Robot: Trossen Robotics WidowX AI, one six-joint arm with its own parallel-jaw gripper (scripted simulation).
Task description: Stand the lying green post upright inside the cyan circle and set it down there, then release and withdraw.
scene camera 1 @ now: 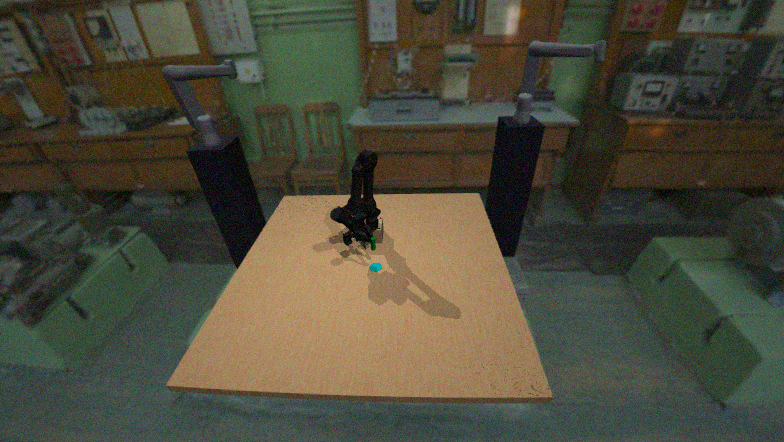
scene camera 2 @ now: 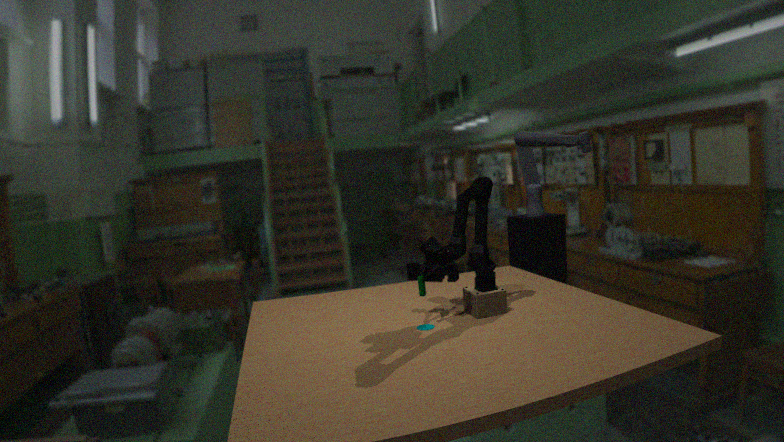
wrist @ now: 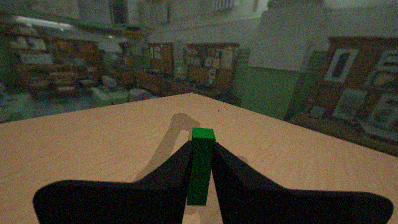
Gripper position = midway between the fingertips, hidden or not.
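Labels:
A green post (wrist: 203, 139) is held by my gripper (scene camera 2: 421, 280).

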